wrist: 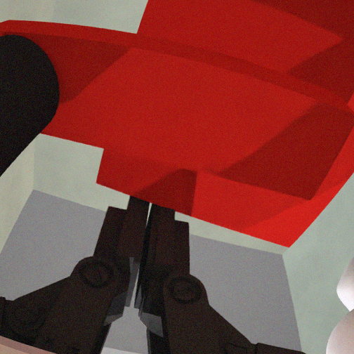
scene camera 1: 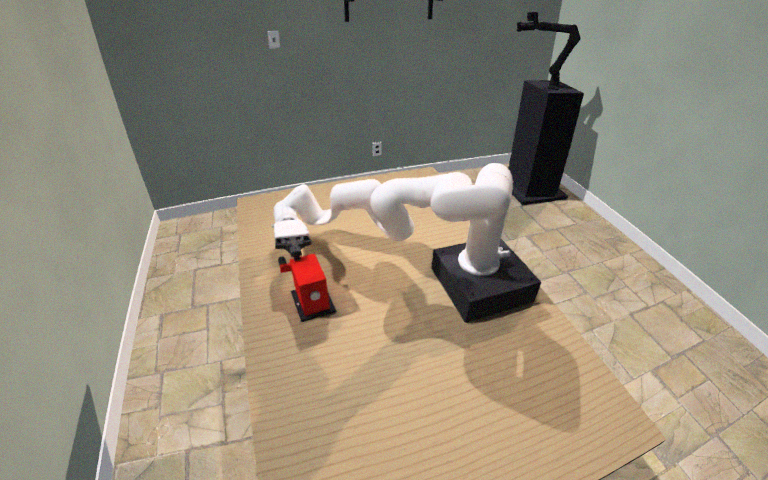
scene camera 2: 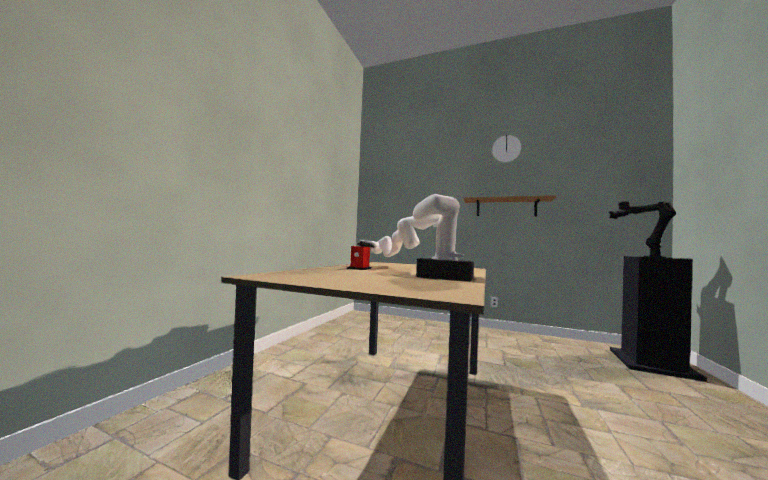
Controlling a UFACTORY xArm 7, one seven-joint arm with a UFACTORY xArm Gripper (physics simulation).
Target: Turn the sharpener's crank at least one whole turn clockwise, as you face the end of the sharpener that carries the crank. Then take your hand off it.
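Seen in the pictures: gripper, fingertip midpoint: (scene camera 1: 296, 256) (scene camera 2: 361, 243); arm's base at its link origin: (scene camera 1: 478, 262) (scene camera 2: 444, 259).
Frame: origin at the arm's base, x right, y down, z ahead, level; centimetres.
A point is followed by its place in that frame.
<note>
The red sharpener (scene camera 1: 308, 277) {z 50.3, x 0.7, y -4.7 cm} (scene camera 2: 359, 257) {z 47.8, x -1.2, y 1.4 cm} (wrist: 242, 212) stands upright on its dark base at the table's left side. Its crank arm (scene camera 1: 285, 268) (wrist: 175, 110) points to the left in scene camera 1 and carries a black handle (scene camera 1: 282, 260) {z 57.2, x 12.8, y -1.9 cm} (wrist: 22, 90). In the wrist view the handle is at the left edge, well apart from the fingers. My gripper (scene camera 1: 296, 255) {z 52.6, x 8.2, y -6.5 cm} (wrist: 147, 209) is shut and empty. Its fingertips are close to the top edge of the sharpener's crank end, beside the crank arm. I cannot tell whether they touch. The crank is hidden in scene camera 2.
The wooden table (scene camera 1: 351, 407) {z 45.6, x -32.3, y 8.1 cm} (scene camera 2: 339, 283) {z 24.8, x -54.6, y 8.1 cm} carries the arm's black base block (scene camera 1: 487, 283) {z 1.7, x -9.3, y -0.3 cm} (scene camera 2: 444, 268) {z -3.0, x -13.9, y 3.3 cm} to the right of the sharpener. A black pedestal (scene camera 1: 546, 141) (scene camera 2: 656, 311) with a small black arm stands on the floor beyond the table.
</note>
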